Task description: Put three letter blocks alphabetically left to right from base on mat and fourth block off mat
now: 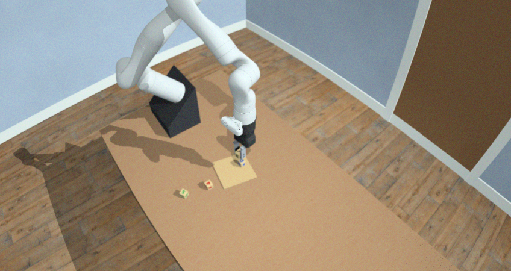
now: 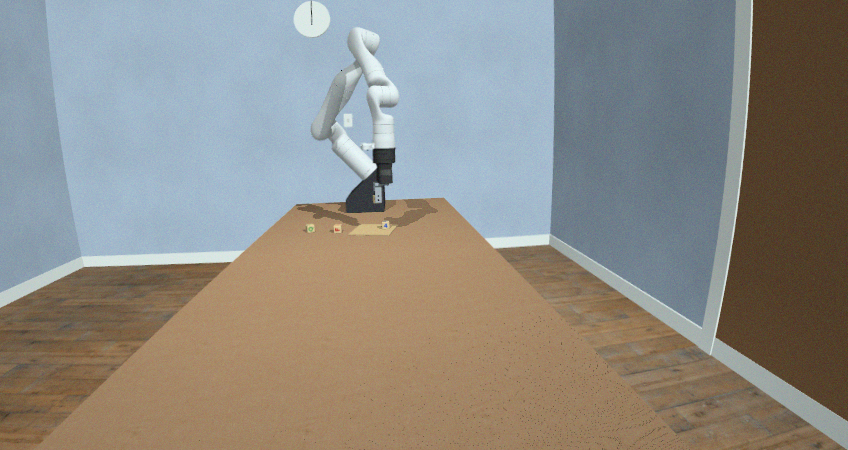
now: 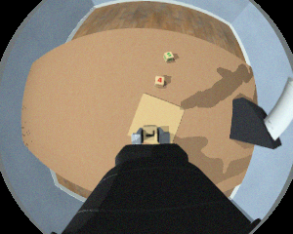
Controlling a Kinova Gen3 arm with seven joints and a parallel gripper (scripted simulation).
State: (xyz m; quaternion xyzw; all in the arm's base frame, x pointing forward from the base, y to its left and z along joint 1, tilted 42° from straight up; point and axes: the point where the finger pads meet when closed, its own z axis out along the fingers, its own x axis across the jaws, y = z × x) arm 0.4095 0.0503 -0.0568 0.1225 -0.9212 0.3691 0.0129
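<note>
My hand is 20 mm past the tan mat, 20 mm to the left of it and 120 mm above it.
</note>
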